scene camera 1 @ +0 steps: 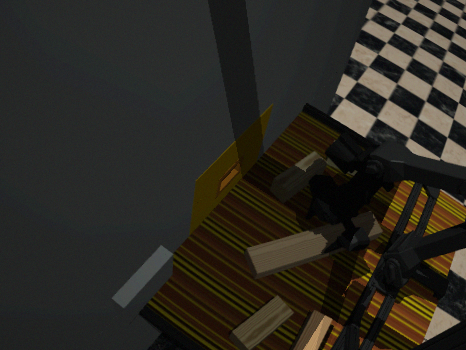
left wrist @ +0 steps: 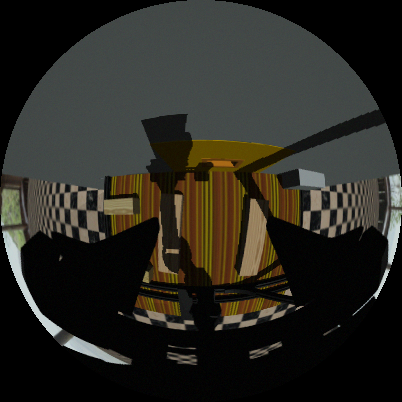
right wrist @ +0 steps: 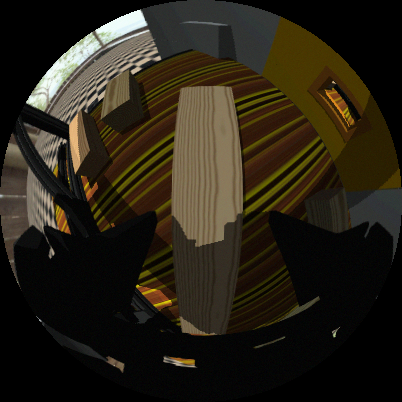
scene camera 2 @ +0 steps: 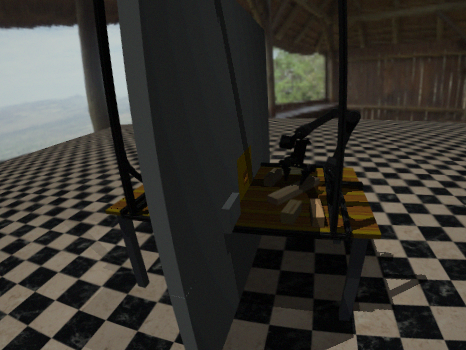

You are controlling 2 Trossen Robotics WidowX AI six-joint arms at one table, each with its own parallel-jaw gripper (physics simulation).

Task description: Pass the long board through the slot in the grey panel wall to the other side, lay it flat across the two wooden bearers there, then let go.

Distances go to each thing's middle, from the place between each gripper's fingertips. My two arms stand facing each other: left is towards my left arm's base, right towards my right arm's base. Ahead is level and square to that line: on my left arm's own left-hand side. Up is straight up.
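My left gripper is 340 mm beyond the grey block (scene camera 1: 153, 274), and it is also 130 mm to the left of the block and 250 mm above it. As for my right hand, I see the block 32 cm behind it and 26 cm to the left of it.
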